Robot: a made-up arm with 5 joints.
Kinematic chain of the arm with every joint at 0, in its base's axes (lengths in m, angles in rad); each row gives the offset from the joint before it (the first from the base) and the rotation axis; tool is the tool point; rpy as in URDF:
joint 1: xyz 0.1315 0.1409 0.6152 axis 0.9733 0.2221 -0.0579
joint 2: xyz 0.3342 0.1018 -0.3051 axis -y
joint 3: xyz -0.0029 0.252 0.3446 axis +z
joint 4: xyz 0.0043 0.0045 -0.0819 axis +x
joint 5: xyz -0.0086 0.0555 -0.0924 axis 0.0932 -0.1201 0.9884
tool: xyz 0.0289 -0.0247 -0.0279 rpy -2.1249 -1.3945 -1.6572
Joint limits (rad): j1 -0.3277..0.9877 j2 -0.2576..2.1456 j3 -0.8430..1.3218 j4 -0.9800..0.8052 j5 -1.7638..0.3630
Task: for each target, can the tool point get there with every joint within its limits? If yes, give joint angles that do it. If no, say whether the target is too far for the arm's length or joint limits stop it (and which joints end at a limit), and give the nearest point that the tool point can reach.
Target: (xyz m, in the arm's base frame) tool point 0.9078 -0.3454 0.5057
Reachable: no: joint limits stop it (at a limit: joint 1, joint 2, joint 4) | nearest point 0.5546 0.3743 0.4257 | short by 0.806 m
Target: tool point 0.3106 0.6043 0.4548
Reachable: yes | joints 0.4191 1.7615 -0.4908 -0.0129 -0.4311
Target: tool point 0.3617 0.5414 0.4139
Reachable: yes | joints -0.1040 0.9238 -0.6065 0.5333 -0.5557
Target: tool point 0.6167 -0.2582 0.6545
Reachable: no: joint limits stop it (at a limit: joint 1, joint 2, joint 4) | nearest point 0.5262 0.3673 0.4337 | short by 0.669 m
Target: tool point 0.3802 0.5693 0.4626
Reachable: yes | joints 0.0455 0.5659 -0.3117 0.3914 -1.0974
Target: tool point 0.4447 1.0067 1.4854
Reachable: no: too far | nearest point 0.3339 0.5691 0.8684 | short by 0.765 m
